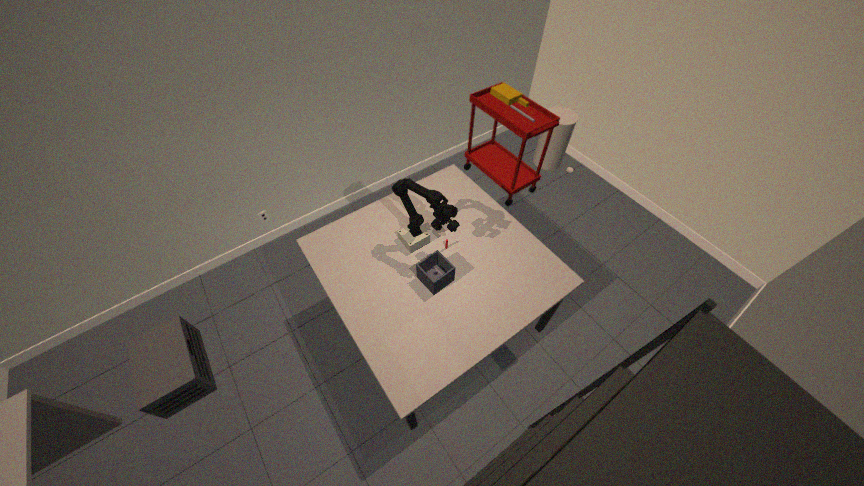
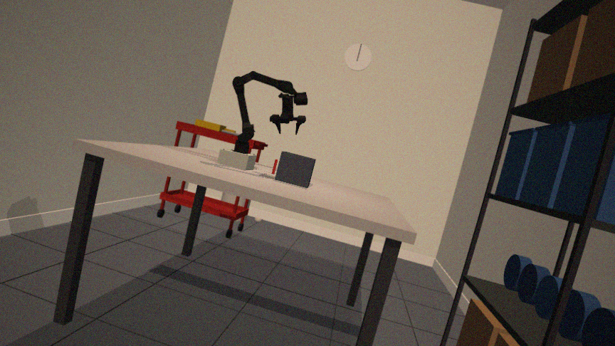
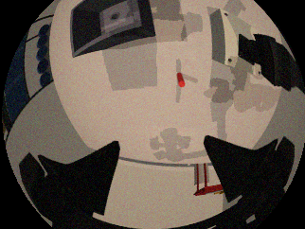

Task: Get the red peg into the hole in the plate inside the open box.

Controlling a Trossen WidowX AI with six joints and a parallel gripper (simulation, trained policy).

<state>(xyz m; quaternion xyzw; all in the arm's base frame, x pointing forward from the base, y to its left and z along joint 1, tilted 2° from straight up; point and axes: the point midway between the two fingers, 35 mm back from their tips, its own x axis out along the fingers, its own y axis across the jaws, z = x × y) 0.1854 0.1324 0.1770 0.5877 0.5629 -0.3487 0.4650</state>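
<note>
The red peg lies 19 cm below my gripper tip, 3 cm behind it and 1 cm to the right of it. The rest, counted from my gripper tip: grey plate: 18 cm to the right, 18 cm below, 14 cm ahead.
</note>
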